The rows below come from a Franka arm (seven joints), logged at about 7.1 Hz.
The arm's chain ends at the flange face. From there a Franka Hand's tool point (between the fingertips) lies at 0.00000 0.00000 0.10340 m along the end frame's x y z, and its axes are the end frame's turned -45 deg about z.
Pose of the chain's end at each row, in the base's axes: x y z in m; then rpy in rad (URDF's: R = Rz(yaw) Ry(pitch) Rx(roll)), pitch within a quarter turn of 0, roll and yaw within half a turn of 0:
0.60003, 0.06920, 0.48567, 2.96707, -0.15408, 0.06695
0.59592, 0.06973, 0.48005, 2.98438, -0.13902, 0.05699
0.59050, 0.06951, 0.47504, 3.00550, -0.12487, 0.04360
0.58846, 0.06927, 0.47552, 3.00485, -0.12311, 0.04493
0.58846, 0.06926, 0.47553, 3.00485, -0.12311, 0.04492
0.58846, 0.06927, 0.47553, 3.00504, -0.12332, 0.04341
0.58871, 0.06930, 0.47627, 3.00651, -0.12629, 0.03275
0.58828, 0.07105, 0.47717, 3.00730, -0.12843, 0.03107
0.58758, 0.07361, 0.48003, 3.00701, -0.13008, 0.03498
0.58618, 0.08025, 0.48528, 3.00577, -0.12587, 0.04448
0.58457, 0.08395, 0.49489, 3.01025, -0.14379, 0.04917
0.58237, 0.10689, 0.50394, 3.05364, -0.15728, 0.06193
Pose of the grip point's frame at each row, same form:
0.61682, 0.05233, 0.38505, 2.90965, 0.01281, 0.83735
0.61097, 0.05437, 0.37891, 2.93243, 0.01166, 0.83020
0.60386, 0.05605, 0.37339, 2.95729, 0.00712, 0.81982
0.60166, 0.05575, 0.37386, 2.95806, 0.00883, 0.82107
0.60166, 0.05574, 0.37387, 2.95806, 0.00883, 0.82106
0.60166, 0.05575, 0.37387, 2.95805, 0.00855, 0.81958
0.60206, 0.05580, 0.37463, 2.95701, 0.00541, 0.80909
0.60183, 0.05762, 0.37554, 2.95607, 0.00333, 0.80751
0.60135, 0.06021, 0.37843, 2.95471, 0.00235, 0.81138
0.59965, 0.06683, 0.38364, 2.95678, 0.00622, 0.82073
0.59991, 0.07115, 0.39344, 2.94739, -0.00967, 0.82604
0.59903, 0.09882, 0.40221, 2.96842, -0.04943, 0.84468

